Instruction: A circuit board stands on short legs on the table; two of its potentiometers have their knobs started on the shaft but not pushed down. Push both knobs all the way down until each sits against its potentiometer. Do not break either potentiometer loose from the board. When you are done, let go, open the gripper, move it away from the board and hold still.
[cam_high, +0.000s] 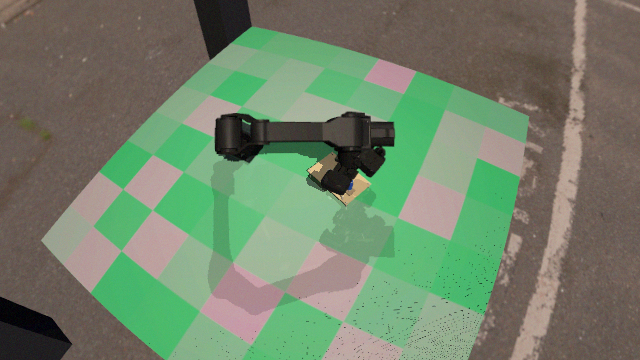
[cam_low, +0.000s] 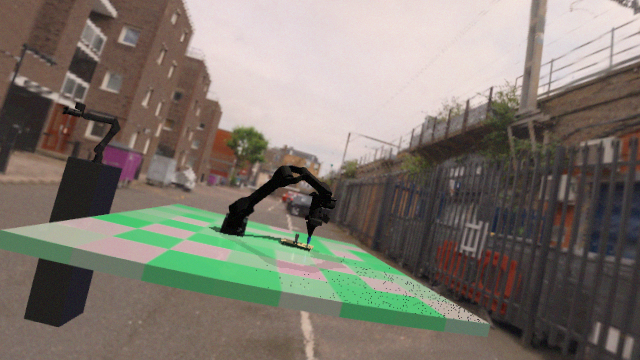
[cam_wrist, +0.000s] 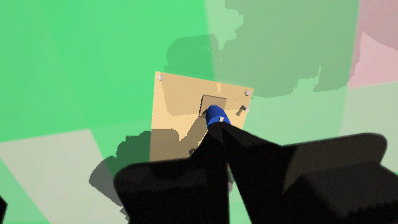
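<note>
My gripper tip is 1 cm above the blue knob. Round my gripper tip: white knob (6 cm behind, 1 cm below).
</note>
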